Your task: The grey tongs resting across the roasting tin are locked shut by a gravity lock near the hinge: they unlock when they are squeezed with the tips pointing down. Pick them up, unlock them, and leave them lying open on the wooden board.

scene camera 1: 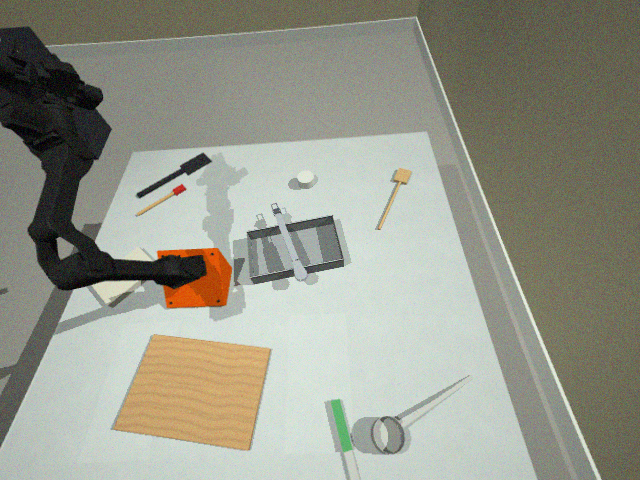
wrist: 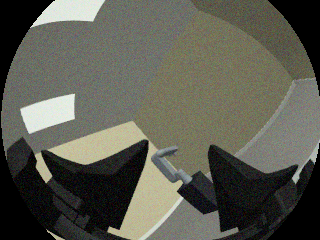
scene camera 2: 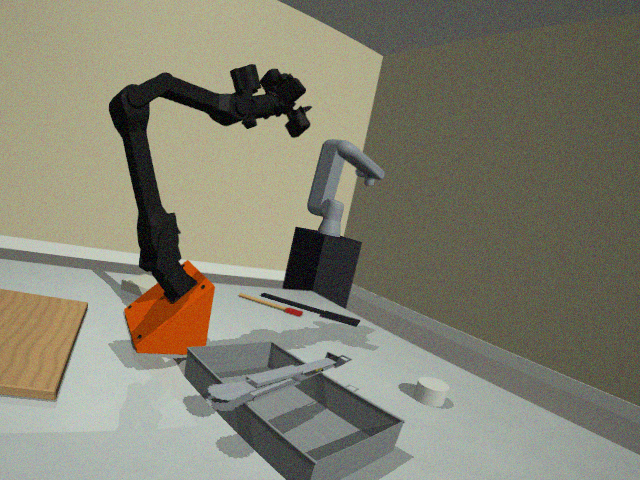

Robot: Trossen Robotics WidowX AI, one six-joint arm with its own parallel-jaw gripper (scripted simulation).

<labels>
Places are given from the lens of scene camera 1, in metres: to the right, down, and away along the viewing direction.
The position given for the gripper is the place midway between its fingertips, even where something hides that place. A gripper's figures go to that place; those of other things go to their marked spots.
gripper (scene camera 1: 35, 47): -0.60, -0.41, 0.67
block (scene camera 1: 112, 293): -0.67, 0.17, 0.99
wooden board (scene camera 1: 207, 392): -0.30, 0.41, 0.83
grey roasting tin (scene camera 1: 316, 242): -0.01, 0.01, 1.06
The marked spots on the grey roasting tin and the block are 0.68 m apart.
</labels>
